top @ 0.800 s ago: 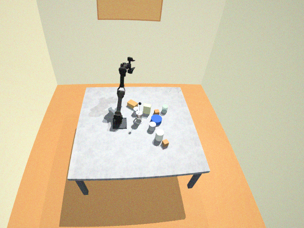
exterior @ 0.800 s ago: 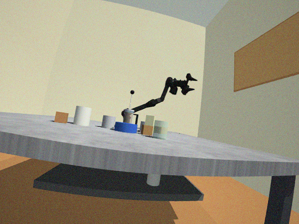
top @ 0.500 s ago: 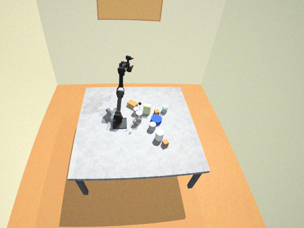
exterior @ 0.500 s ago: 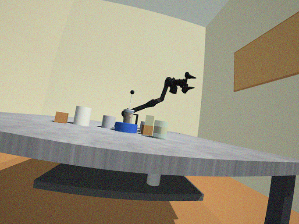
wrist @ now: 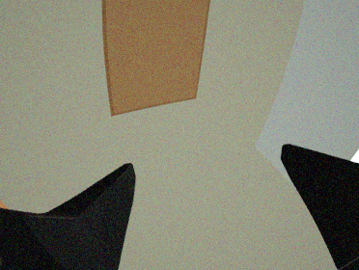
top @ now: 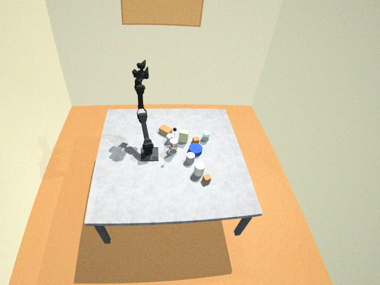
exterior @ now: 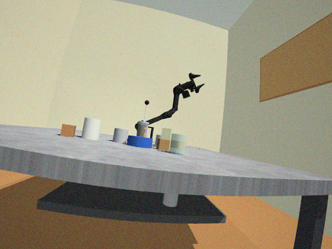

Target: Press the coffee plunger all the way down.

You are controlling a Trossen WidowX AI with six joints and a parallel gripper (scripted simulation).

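Right now my gripper tip is 49 cm above the coffee press, 46 cm to the left of it and 18 cm short of it. Round my gripper tip: pale green cylinder (58 cm below, 51 cm ahead, 35 cm to the right); blue disc (60 cm below, 49 cm to the right, 38 cm ahead); pale yellow box (56 cm below, 34 cm to the right, 30 cm ahead).
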